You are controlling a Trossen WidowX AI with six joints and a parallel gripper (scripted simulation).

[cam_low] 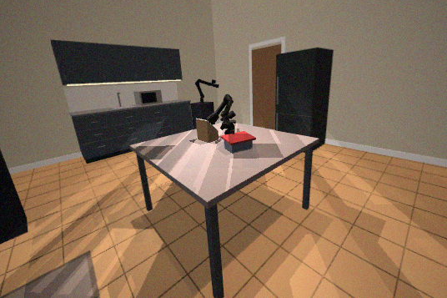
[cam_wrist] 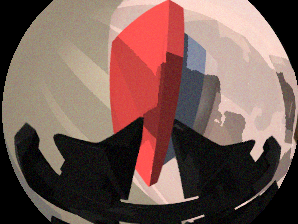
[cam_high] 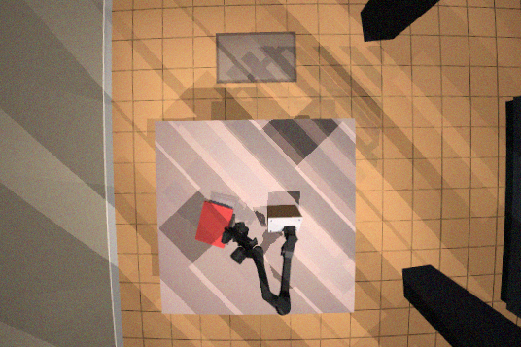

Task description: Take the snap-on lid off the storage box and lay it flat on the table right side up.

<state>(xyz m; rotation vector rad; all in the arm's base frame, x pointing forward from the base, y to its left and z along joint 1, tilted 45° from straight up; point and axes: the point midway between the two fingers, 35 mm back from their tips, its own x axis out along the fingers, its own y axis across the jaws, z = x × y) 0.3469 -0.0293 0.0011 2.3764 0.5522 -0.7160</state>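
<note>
Right now the red lid is 70 mm ahead of my gripper tip and 30 mm to the right of it. Round my gripper tip: storage box: 70 mm ahead, 50 mm below, 30 mm to the right.
</note>
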